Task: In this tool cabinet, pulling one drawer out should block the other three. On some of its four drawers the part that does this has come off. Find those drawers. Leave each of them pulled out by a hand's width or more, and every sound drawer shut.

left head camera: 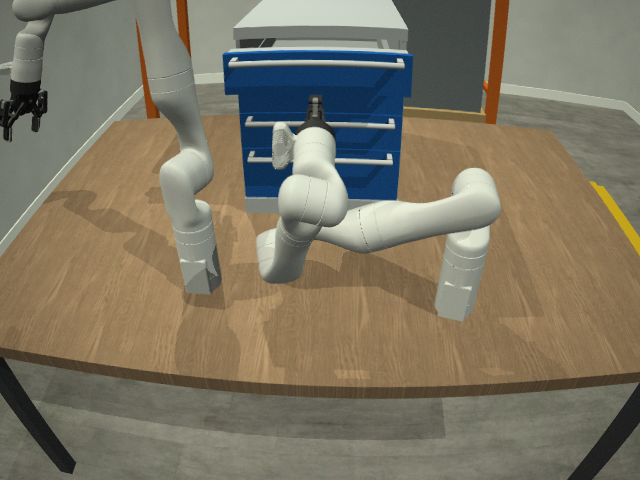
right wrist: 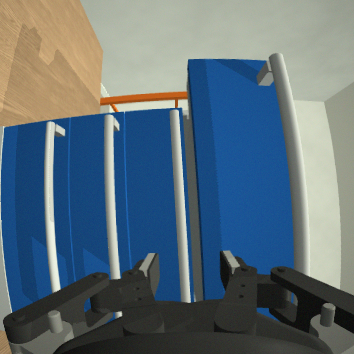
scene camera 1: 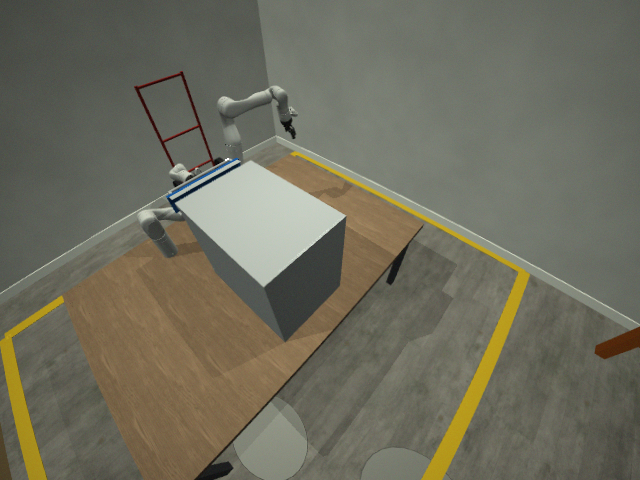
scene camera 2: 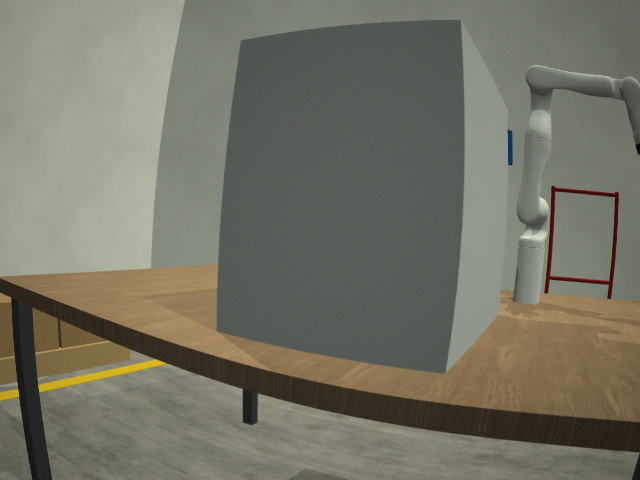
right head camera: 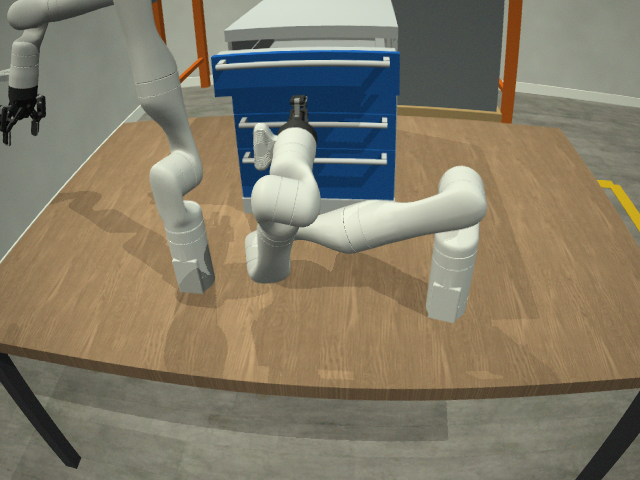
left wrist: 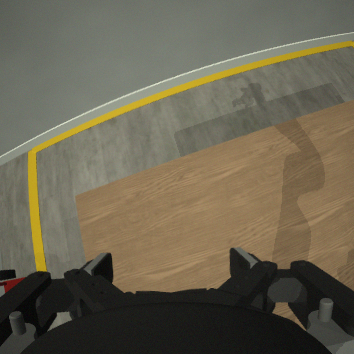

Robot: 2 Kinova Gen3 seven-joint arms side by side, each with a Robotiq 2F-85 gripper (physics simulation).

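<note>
The cabinet [left head camera: 320, 18] [right head camera: 315, 18] [scene camera 1: 258, 222] [scene camera 2: 341, 196] has four blue drawers. The top drawer [left head camera: 279, 80] [right head camera: 258, 80] [right wrist: 250, 150] is pulled out. The second drawer [left head camera: 268, 105] [right head camera: 258, 105] [right wrist: 152, 175], third drawer [left head camera: 361, 136] [right head camera: 356, 138] [right wrist: 92, 200] and bottom drawer [left head camera: 361, 178] [right head camera: 356, 180] [right wrist: 32, 200] look flush. My right gripper [left head camera: 315, 97] [right head camera: 298, 98] [right wrist: 189, 264] is open and empty before the second drawer, whose handle [right wrist: 179, 200] lines up between its fingers in the right wrist view; their distance is unclear. My left gripper [left head camera: 21, 133] [right head camera: 20, 135] [scene camera 1: 293, 135] [left wrist: 170, 264] is open and empty, high at the picture's left in the head views.
The cabinet stands on a wooden table [left head camera: 155, 330] [right head camera: 144, 330] [scene camera 1: 129, 372] [left wrist: 165, 215]. My right arm [left head camera: 413, 222] [right head camera: 398, 222] reaches across in front of the lower drawers. The top drawer's front overhangs the second drawer. A red frame [scene camera 1: 153, 115] [scene camera 2: 550, 237] stands beyond the table.
</note>
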